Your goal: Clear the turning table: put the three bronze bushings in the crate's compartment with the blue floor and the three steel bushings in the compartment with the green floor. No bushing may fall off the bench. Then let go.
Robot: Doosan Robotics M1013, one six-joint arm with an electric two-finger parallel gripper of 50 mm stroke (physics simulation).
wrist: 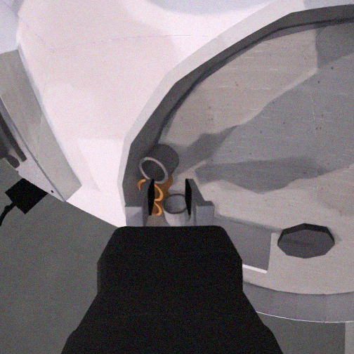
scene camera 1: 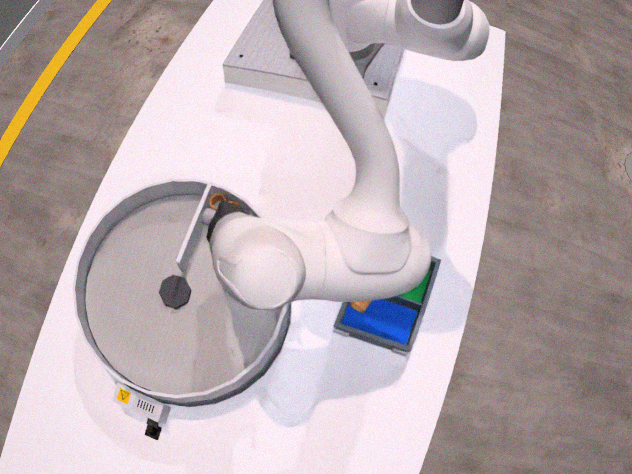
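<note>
In the wrist view my gripper (wrist: 169, 189) is open, its fingers straddling the bushing cluster with nothing gripped. A steel bushing (wrist: 176, 209) stands between the fingers, nearer the right one. Two bronze bushings (wrist: 159, 192) (wrist: 158, 210) are beside it, partly hidden by the left finger. Another steel bushing (wrist: 164, 161) lies tilted beyond the fingertips, by the rim. In the scene view a bronze bushing (scene camera 1: 217, 198) and a steel bushing (scene camera 1: 208, 216) show near the arm, which hides the fingertips. A bronze bushing (scene camera 1: 360, 305) lies in the blue compartment (scene camera 1: 382, 320). The green compartment (scene camera 1: 419, 290) is partly hidden.
The turning table (scene camera 1: 137, 326) has a raised rim, a straight guide bar (scene camera 1: 193, 224) beside the cluster and a dark centre hub (scene camera 1: 175, 291) (wrist: 306, 241). The crate (scene camera 1: 372, 342) stands to its right, partly under the arm. A control box (scene camera 1: 145, 405) sits at the table's front.
</note>
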